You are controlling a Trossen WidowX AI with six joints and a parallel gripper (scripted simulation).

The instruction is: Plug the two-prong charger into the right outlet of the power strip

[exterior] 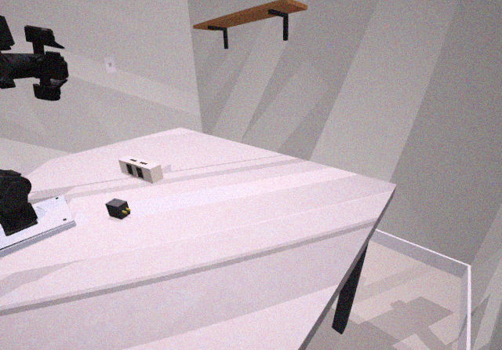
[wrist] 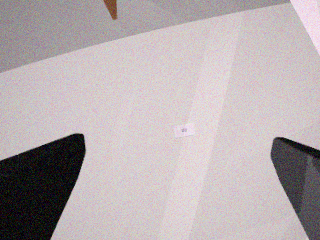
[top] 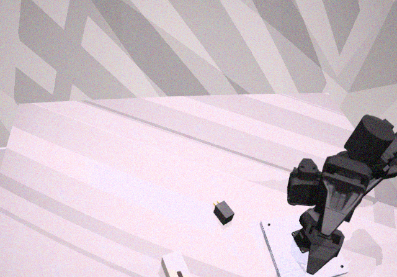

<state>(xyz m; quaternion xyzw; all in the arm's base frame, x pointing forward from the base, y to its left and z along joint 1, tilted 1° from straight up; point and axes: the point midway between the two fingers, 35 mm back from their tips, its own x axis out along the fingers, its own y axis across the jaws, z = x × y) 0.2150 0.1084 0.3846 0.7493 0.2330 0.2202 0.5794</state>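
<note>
Right now my gripper tip is 38 cm above the dark grey charger, 30 cm to the left of it and 6 cm past it.
</note>
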